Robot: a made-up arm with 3 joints.
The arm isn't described. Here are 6 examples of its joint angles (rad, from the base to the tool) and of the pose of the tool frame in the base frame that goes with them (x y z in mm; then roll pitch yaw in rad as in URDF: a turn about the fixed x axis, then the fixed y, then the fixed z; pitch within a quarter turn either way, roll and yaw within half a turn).
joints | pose
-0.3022 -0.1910 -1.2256 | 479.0 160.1 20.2 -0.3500 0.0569 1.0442
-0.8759 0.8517 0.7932 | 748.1 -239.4 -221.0 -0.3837 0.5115 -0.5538
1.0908 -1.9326 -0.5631 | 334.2 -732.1 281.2 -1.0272 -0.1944 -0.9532
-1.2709 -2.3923 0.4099 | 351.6 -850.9 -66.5 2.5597 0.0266 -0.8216
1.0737 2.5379 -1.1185 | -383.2 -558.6 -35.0 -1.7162 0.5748 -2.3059
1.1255 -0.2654 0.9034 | 124.9 -538.5 722.7 0.3775 -0.5826 -1.6606
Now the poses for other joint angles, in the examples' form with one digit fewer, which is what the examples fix.
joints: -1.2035 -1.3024 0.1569
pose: 172 -694 -532 -2.719 0.587 -1.195
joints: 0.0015 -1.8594 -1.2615
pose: 367 -451 -269 -1.347 1.020 -0.491
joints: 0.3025 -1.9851 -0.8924
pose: 399 -641 -108 -1.550 0.533 -0.836
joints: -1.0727 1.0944 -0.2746
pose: 719 33 40 0.351 -0.043 0.307
